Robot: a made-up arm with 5 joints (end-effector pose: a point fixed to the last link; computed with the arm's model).
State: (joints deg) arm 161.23 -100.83 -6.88 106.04 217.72
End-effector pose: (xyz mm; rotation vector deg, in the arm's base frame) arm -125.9 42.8 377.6 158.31 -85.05 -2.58
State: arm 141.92 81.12 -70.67 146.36 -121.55
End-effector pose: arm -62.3 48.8 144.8 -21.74 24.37 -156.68
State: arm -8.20 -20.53 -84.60 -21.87 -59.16
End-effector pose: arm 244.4 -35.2 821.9 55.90 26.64 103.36
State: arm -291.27 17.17 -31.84 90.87 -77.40
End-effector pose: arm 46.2 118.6 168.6 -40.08 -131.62 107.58
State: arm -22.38 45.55 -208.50 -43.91 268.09
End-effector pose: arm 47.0 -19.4 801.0 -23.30 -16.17 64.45
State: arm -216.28 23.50 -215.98 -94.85 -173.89
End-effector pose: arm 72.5 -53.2 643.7 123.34 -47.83 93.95
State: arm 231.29 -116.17 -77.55 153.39 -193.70
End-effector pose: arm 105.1 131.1 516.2 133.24 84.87 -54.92
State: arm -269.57 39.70 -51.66 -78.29 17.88
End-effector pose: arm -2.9 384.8 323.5 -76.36 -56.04 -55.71
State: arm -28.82 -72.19 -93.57 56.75 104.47
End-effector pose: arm -76.0 41.8 847.9 -31.90 73.89 -89.14
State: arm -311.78 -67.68 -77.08 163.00 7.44
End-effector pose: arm -7.5 -8.4 575.3 159.17 59.16 -24.11
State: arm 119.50 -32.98 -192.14 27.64 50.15
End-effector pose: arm 212.2 -375.0 767.8 14.39 9.96 -10.27
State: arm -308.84 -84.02 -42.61 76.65 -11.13
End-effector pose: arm 86.0 106.8 613.9 -128.08 -77.40 -65.54
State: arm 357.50 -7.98 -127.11 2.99 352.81
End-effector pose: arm 180.6 -7.9 931.4 69.62 2.85 156.32
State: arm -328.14 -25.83 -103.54 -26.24 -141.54
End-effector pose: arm 69.0 42.9 906.9 1.49 25.93 69.20
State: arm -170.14 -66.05 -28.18 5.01 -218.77
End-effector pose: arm -214.2 -37.2 637.0 -105.31 -47.58 110.39
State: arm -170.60 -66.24 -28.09 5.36 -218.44
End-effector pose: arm -214.4 -35.5 636.4 -105.84 -46.94 110.09
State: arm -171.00 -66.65 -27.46 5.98 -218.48
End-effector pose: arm -215.4 -34.1 632.5 -106.67 -46.91 109.08
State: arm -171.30 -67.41 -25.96 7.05 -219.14
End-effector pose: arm -217.8 -33.3 623.0 -107.98 -47.90 106.89
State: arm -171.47 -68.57 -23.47 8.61 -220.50
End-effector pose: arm -221.5 -33.2 607.2 -109.77 -50.06 103.39
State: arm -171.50 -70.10 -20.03 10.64 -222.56
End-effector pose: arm -225.9 -33.8 584.9 -111.89 -53.44 98.59
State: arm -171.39 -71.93 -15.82 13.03 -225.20
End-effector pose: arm -230.3 -34.9 557.0 -114.11 -57.90 92.75
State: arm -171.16 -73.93 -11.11 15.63 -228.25
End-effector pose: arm -233.7 -36.3 525.1 -116.16 -63.19 86.22
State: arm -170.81 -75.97 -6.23 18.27 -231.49
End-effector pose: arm -235.5 -38.1 491.4 -117.84 -68.97 79.46
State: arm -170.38 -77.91 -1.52 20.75 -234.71
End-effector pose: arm -235.5 -39.9 458.5 -118.96 -74.81 72.96
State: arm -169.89 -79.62 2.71 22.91 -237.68
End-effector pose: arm -234.1 -41.7 428.8 -119.54 -80.31 67.15
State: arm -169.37 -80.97 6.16 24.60 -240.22
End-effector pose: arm -231.9 -43.5 404.5 -119.60 -85.08 62.43
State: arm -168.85 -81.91 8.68 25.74 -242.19
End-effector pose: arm -229.7 -45.3 386.8 -119.29 -88.82 59.04
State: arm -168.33 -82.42 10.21 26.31 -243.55
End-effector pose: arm -228.0 -47.1 376.1 -118.72 -91.46 57.06
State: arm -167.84 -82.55 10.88 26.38 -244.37
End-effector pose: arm -227.0 -48.9 371.5 -118.00 -93.08 56.30
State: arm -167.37 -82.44 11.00 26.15 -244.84
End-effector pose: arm -226.6 -50.8 370.8 -117.23 -94.04 56.30
